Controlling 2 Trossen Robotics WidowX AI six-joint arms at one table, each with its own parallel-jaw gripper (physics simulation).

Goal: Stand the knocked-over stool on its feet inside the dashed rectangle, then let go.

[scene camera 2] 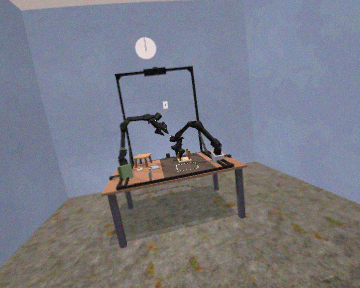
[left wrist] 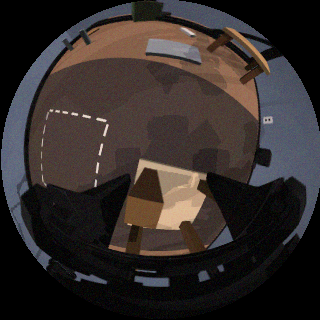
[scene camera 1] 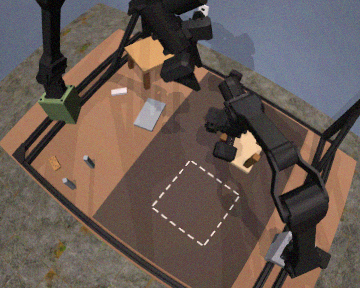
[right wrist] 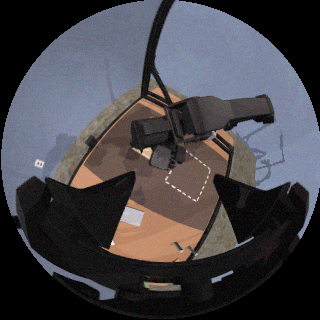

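Seen in the pictures: left gripper, between the fingertips: (scene camera 2: 178, 156) (left wrist: 168, 176) (scene camera 1: 222, 136); right gripper, between the fingertips: (scene camera 2: 166, 134) (scene camera 1: 199, 78) (right wrist: 176, 176); left arm's base, origin of its link: (scene camera 2: 217, 153) (scene camera 1: 294, 252); right arm's base, origin of its link: (scene camera 2: 123, 165) (scene camera 1: 56, 92).
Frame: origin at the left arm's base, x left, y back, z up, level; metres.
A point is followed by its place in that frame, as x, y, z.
Observation:
The knocked-over stool (scene camera 1: 246, 150) @[-0.246, -0.266, -0.060] (scene camera 2: 185, 159) @[-0.212, -0.285, -0.060] (left wrist: 175, 215) @[-0.270, -0.263, -0.060] (right wrist: 142, 151) @[-0.272, -0.346, -0.060] lies upside down on the dark mat, its pale seat down and brown legs up. It is outside the dashed rectangle (scene camera 1: 204, 244) (left wrist: 102, 120) (right wrist: 197, 200), behind it in scene camera 1. My left gripper (scene camera 1: 222, 136) @[-0.224, -0.357, -0.019] (left wrist: 168, 176) @[-0.224, -0.357, -0.019] is open and low over the seat; in the left wrist view one leg stands between its spread fingers, and the others show nearer the bottom and right finger. The arm hides part of the stool in scene camera 1. My right gripper (right wrist: 176, 176) @[-0.183, -0.454, 0.245] is open and empty, high above the table's back.
An upright orange stool (scene camera 1: 147, 52) @[-0.364, -0.742, 0.033] (left wrist: 245, 45) stands back left in scene camera 1. A grey plate (scene camera 1: 150, 114) @[-0.195, -0.618, -0.069] (left wrist: 173, 51) @[-0.198, -0.600, -0.069], a white bar (scene camera 1: 119, 91) @[-0.217, -0.777, -0.067], two grey pegs (scene camera 1: 89, 161) @[0.070, -0.669, -0.022] (scene camera 1: 69, 183) @[0.163, -0.680, -0.024] and an orange piece (scene camera 1: 55, 163) @[0.138, -0.795, -0.070] lie left of the mat. A green block (scene camera 1: 62, 105) @[-0.018, -0.844, 0.045] is at the right arm's base.

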